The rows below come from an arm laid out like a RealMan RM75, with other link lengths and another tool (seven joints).
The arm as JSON. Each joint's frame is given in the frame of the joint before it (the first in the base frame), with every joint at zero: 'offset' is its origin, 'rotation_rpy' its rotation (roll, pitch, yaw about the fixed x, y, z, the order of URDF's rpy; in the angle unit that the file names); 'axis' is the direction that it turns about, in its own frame. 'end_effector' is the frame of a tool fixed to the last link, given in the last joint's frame.
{
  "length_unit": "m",
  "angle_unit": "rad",
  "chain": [
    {
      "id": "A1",
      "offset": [
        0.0,
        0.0,
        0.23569
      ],
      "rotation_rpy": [
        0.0,
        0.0,
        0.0
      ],
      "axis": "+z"
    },
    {
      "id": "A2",
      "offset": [
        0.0,
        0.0,
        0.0
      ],
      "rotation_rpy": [
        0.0,
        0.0,
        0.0
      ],
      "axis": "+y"
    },
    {
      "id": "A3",
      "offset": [
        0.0,
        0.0,
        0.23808
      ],
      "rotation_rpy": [
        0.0,
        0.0,
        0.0
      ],
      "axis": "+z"
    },
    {
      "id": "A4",
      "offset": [
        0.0,
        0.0,
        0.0
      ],
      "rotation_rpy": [
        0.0,
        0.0,
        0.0
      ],
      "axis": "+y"
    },
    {
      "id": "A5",
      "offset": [
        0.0,
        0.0,
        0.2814
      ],
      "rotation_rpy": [
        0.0,
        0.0,
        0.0
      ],
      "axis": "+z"
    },
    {
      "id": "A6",
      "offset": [
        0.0,
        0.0,
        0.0
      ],
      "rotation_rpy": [
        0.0,
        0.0,
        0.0
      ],
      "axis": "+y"
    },
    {
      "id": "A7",
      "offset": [
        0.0,
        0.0,
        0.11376
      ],
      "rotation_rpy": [
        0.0,
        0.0,
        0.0
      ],
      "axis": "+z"
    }
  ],
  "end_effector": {
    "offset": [
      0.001,
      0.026,
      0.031
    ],
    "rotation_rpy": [
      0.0,
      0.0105,
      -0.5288
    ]
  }
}
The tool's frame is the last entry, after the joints.
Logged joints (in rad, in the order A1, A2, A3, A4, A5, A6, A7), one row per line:
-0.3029 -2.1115 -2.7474 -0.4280 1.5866 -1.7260 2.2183
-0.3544 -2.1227 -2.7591 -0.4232 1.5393 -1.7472 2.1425
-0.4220 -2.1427 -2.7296 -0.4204 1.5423 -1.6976 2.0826
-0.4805 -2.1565 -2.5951 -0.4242 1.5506 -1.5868 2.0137
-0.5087 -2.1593 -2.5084 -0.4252 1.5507 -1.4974 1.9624
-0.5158 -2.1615 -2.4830 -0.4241 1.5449 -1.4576 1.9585
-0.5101 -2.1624 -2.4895 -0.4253 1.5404 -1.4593 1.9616
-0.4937 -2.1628 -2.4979 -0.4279 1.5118 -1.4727 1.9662
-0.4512 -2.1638 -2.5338 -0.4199 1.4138 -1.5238 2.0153
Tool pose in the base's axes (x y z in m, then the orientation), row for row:
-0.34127 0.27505 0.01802 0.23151 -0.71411 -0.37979 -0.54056
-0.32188 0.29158 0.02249 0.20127 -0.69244 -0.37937 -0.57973
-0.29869 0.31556 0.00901 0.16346 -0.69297 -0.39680 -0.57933
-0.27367 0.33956 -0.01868 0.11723 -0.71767 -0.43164 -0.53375
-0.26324 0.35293 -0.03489 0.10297 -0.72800 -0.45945 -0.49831
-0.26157 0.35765 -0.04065 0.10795 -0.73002 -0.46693 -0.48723
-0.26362 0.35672 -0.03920 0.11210 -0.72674 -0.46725 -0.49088
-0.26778 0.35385 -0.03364 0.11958 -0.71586 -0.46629 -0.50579
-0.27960 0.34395 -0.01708 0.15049 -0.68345 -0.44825 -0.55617
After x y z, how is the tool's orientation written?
As a quaternion, w x y z.
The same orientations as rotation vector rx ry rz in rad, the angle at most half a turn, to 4 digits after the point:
-1.9631 -1.0441 -1.4860
-1.9343 -1.0598 -1.6195
-1.9760 -1.1315 -1.6520
-2.1005 -1.2633 -1.5622
-2.1483 -1.3558 -1.4705
-2.1481 -1.3739 -1.4337
-2.1333 -1.3716 -1.4409
-2.0923 -1.3629 -1.4783
-1.9630 -1.2874 -1.5974

